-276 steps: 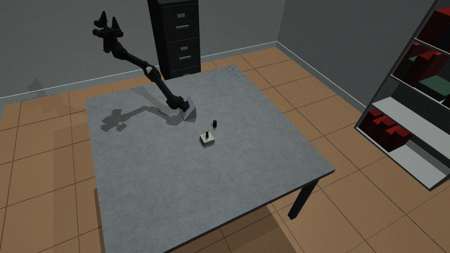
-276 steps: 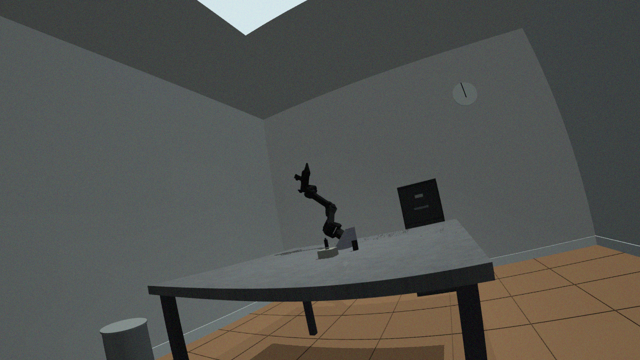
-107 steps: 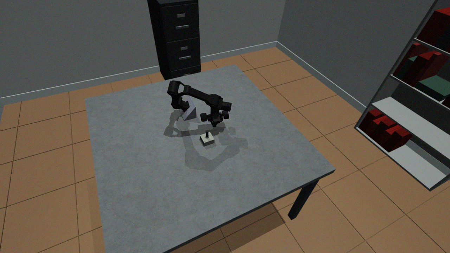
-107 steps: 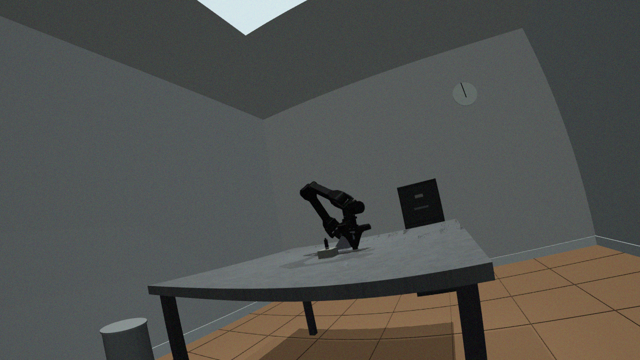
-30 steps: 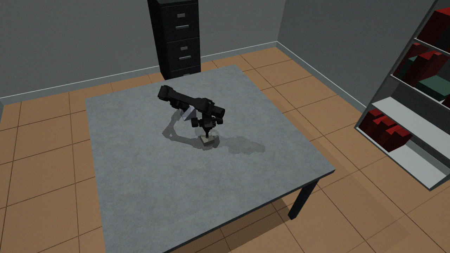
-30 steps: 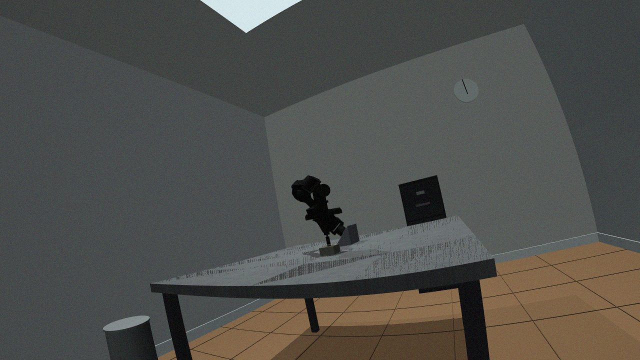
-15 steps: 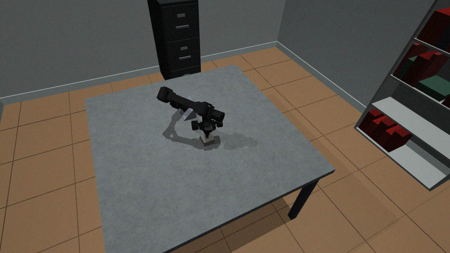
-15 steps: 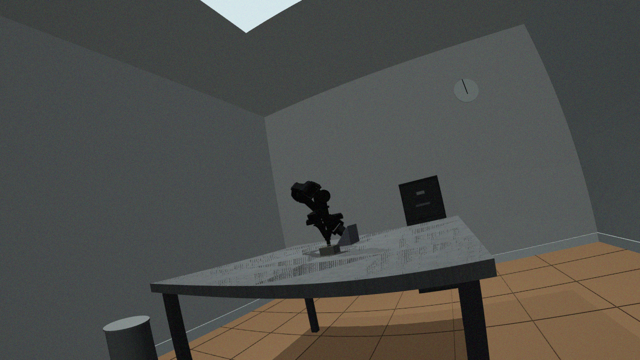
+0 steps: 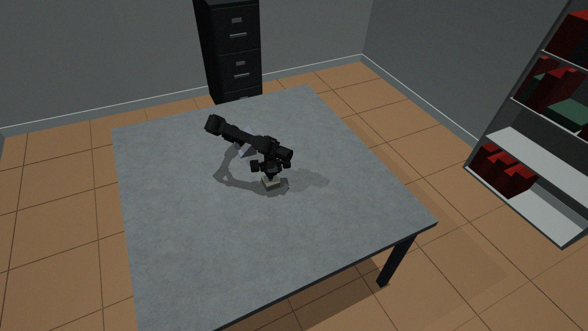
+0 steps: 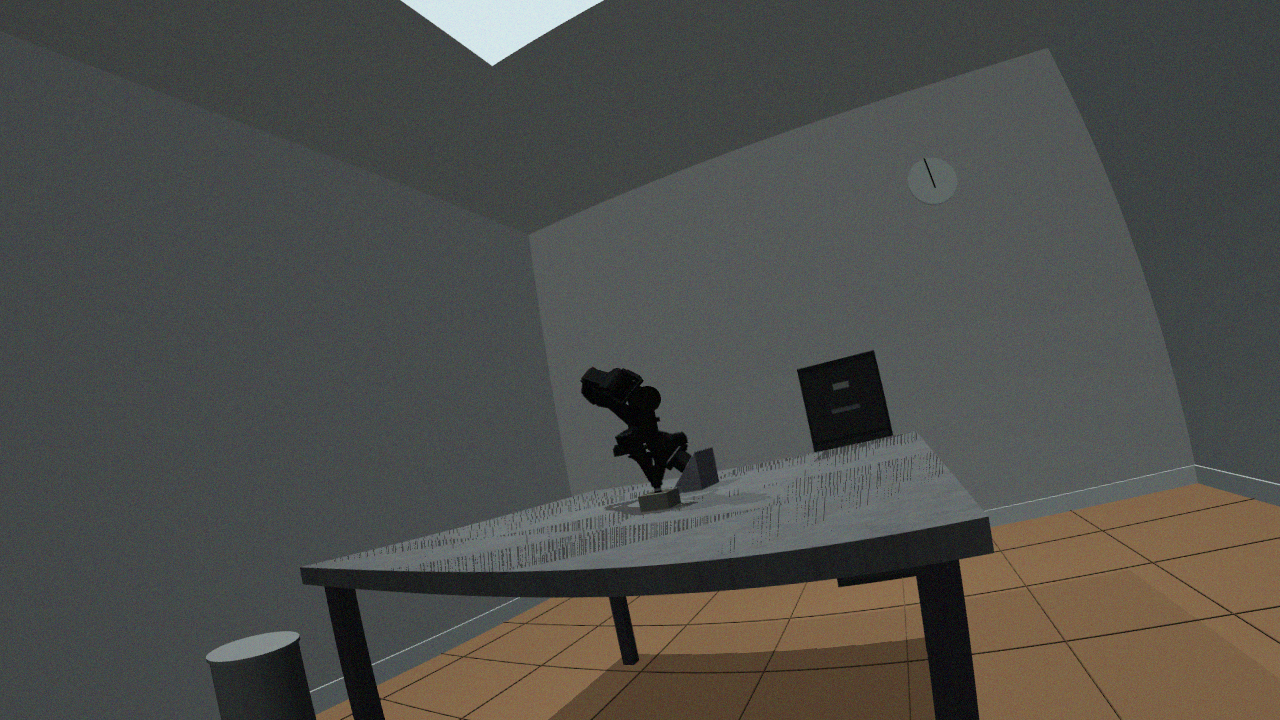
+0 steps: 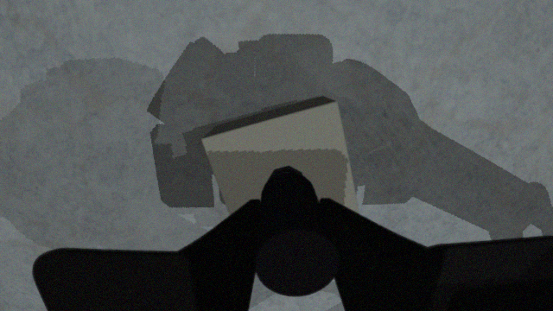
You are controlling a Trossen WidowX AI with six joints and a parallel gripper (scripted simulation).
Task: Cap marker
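Now: the dark cap 10 mm above my gripper tip. Also, from my gripper tip: holder block (50 mm below).
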